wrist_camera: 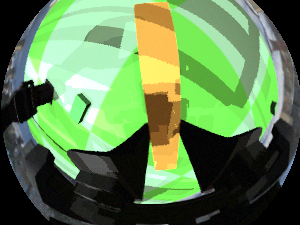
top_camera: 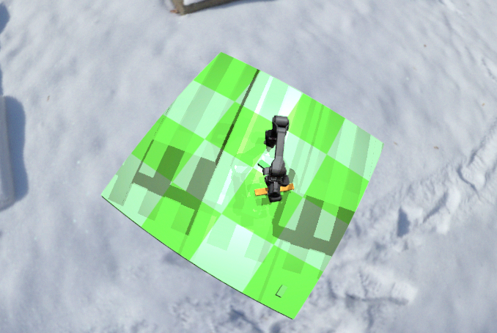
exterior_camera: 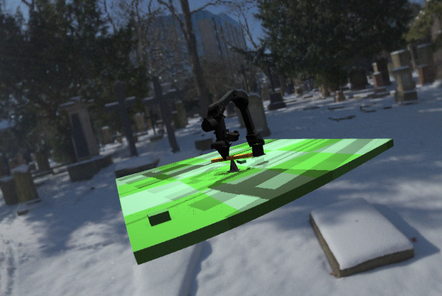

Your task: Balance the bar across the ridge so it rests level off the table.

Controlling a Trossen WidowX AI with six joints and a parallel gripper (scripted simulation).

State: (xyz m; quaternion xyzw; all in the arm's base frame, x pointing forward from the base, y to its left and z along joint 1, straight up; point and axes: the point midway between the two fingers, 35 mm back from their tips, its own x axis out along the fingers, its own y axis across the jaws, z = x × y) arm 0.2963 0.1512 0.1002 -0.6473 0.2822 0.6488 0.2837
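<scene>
The orange bar is 20 mm to the left of my gripper tip and 20 mm behind it.
</scene>
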